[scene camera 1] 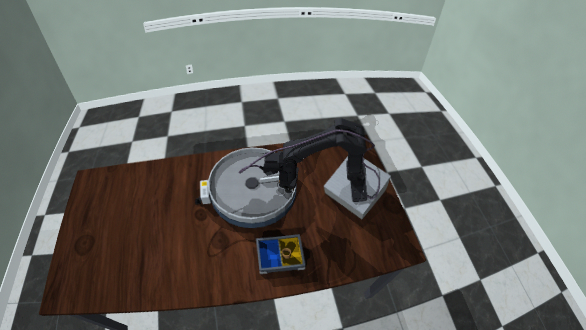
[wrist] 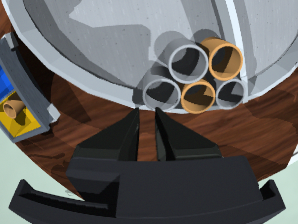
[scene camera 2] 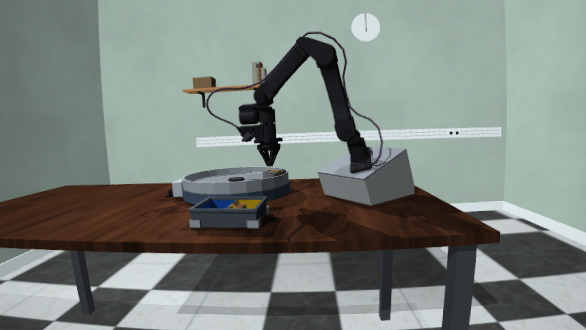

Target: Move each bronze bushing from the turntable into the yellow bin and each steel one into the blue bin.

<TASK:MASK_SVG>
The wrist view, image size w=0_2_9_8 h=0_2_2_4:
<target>my gripper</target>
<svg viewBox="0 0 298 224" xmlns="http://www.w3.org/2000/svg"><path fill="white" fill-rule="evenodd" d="M8 207L31 224L263 224L286 209L274 180L269 179L259 189L258 181L245 156L222 157L216 143L173 120L159 107L155 107L157 161L137 161L140 116L139 107L136 107L120 121L76 145L66 170L66 176L85 201L37 191L25 179L21 179Z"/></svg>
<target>bronze bushing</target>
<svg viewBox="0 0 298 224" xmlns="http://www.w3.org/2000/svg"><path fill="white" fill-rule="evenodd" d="M205 77L192 84L183 84L177 81L181 91L180 103L185 111L193 114L202 113L208 110L214 103L215 90ZM203 84L198 92L191 95L185 94L190 87Z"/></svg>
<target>steel bushing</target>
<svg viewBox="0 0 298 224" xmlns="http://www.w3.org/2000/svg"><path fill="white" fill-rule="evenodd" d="M155 66L144 75L143 101L152 111L155 111L155 107L159 107L164 112L167 112L178 105L181 91L177 81L171 76L167 67ZM149 89L156 82L172 84L170 89L163 93L155 93Z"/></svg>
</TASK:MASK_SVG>
